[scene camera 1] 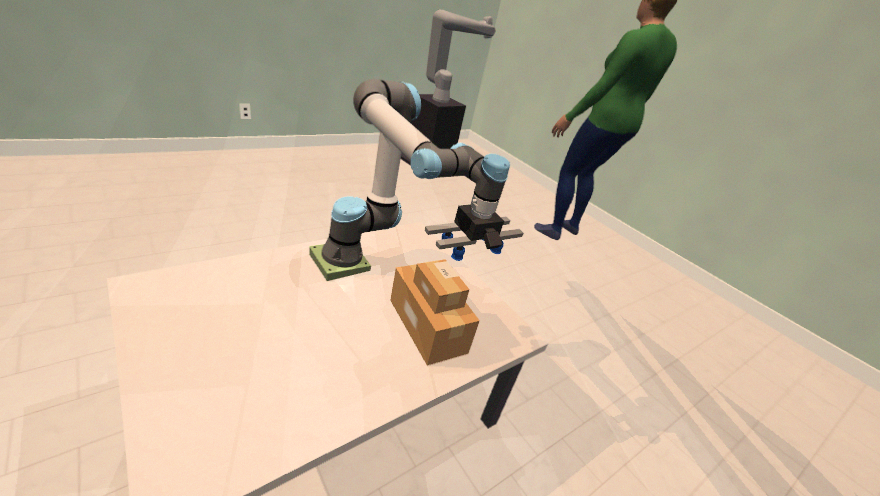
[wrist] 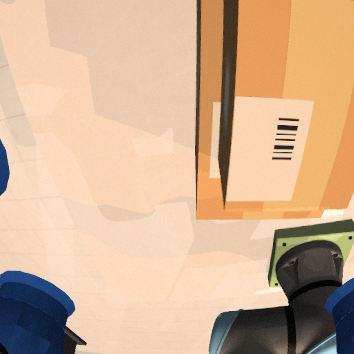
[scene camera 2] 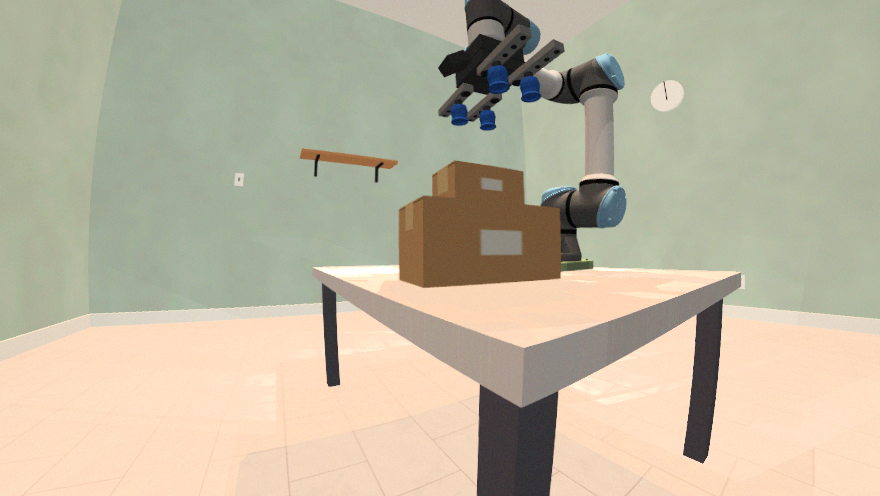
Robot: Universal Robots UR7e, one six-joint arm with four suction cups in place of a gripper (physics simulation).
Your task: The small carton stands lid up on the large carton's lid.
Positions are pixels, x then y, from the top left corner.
Labels:
large carton: scene camera 1; wrist 209, 28; scene camera 2
same spot on large carton: (scene camera 1: 438, 337) = (scene camera 2: 400, 222)

